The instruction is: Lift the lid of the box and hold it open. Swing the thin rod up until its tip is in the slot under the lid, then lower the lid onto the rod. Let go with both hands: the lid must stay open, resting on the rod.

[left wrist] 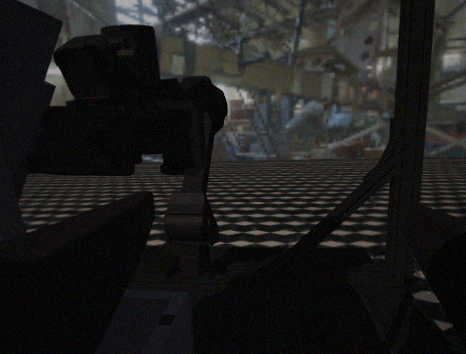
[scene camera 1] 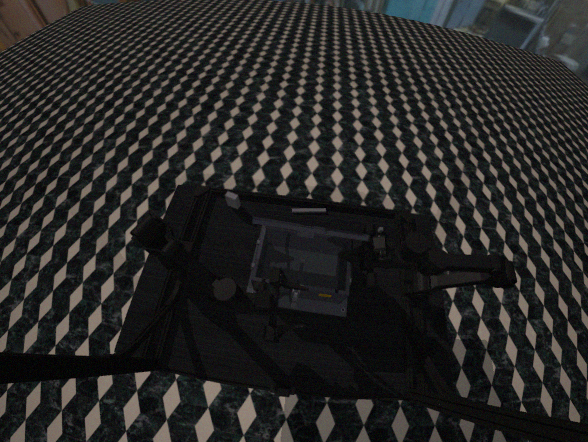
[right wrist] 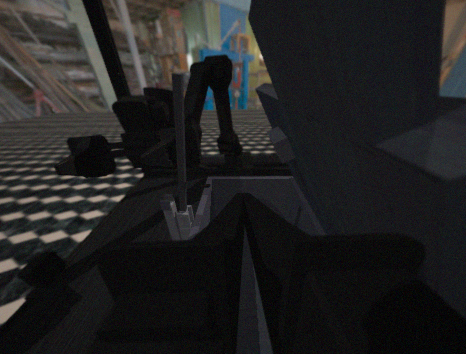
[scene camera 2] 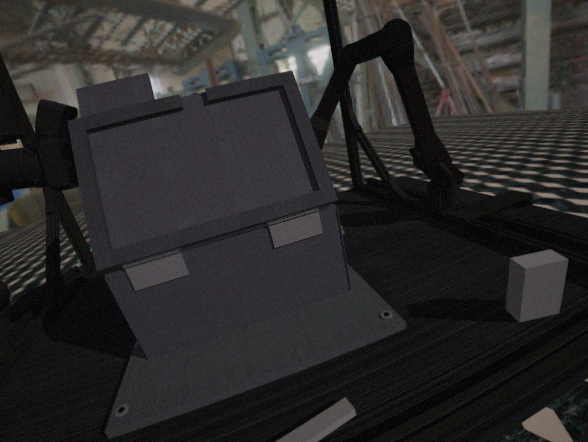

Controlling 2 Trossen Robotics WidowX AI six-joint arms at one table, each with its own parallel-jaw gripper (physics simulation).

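Pixels of known places: left gripper, fingertip midpoint: (left wrist: 278, 210) (scene camera 1: 307, 307) (right wrist: 100, 165); right gripper, fingertip midpoint: (left wrist: 32, 165) (scene camera 1: 338, 254) (right wrist: 242, 199); left arm's base, origin of the base link: (right wrist: 231, 166) (scene camera 2: 444, 205); right arm's base, origin of the base link: (left wrist: 195, 270) (scene camera 1: 411, 292) (scene camera 2: 2, 353).
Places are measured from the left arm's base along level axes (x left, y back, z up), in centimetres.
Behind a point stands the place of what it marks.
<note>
The grey box (scene camera 1: 318, 302) @[z -0.7, x -6.7, y -55.0 cm] (scene camera 2: 248, 307) @[z 2.3, x 14.4, y -47.8 cm] stands on the dark table, and its lid (scene camera 2: 200, 175) @[z 21.4, x 10.9, y -48.6 cm] (right wrist: 337, 105) @[z 32.0, x 3.6, y -60.4 cm] is raised steeply on its hinges. The thin rod (right wrist: 179, 140) @[z 26.8, x -5.3, y -46.5 cm] stands almost upright from its bracket (right wrist: 180, 218) @[z 15.3, x -7.1, y -47.3 cm] at the box's front edge. Its tip shows apart from the lid in the right wrist view. My right gripper (right wrist: 242, 199) @[z 25.7, x 1.5, y -56.2 cm] (scene camera 1: 376, 245) is shut and empty, low at the box's right side, beside the lid. My left gripper (left wrist: 278, 210) @[z 24.9, x -13.5, y -49.0 cm] (scene camera 1: 270, 294) is open and empty at the box's front left corner, near the rod's foot.
A small grey bar (scene camera 2: 320, 423) @[z -0.9, x 32.1, y -44.4 cm] (scene camera 1: 309, 210) @[z -0.9, x 32.3, y -48.5 cm] lies on the table behind the box. A pale block (scene camera 1: 233, 200) @[z 4.4, x 29.3, y -16.4 cm] stands at the table's back left corner. Black frame posts (scene camera 2: 340, 88) rise behind the box. The floor around is checkered.
</note>
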